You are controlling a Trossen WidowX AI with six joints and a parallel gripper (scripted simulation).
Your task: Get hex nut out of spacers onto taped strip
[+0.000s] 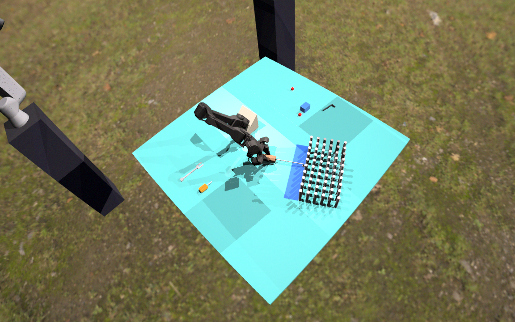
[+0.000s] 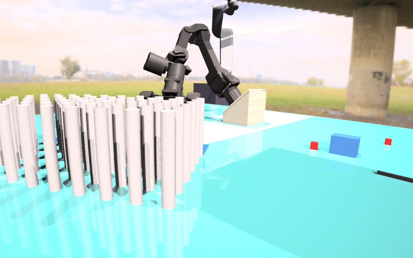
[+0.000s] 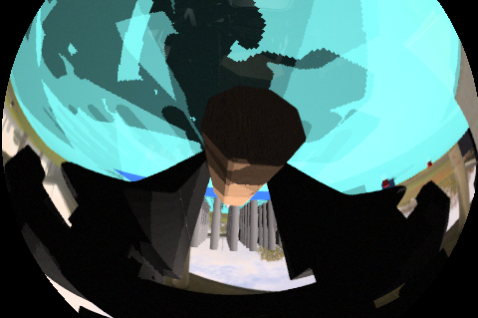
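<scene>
Right now my gripper tip is 90 mm short of the wooden-handled hook tool and 50 mm to the right of it. Also, from my gripper tip: orange-handled screwdriver: 390 mm to the right, 130 mm behind; tiny grey hex nut: 180 mm ahead, 110 mm to the left, 10 mm below; blue taped strip: 170 mm ahead, 60 mm to the left, 10 mm below.
</scene>
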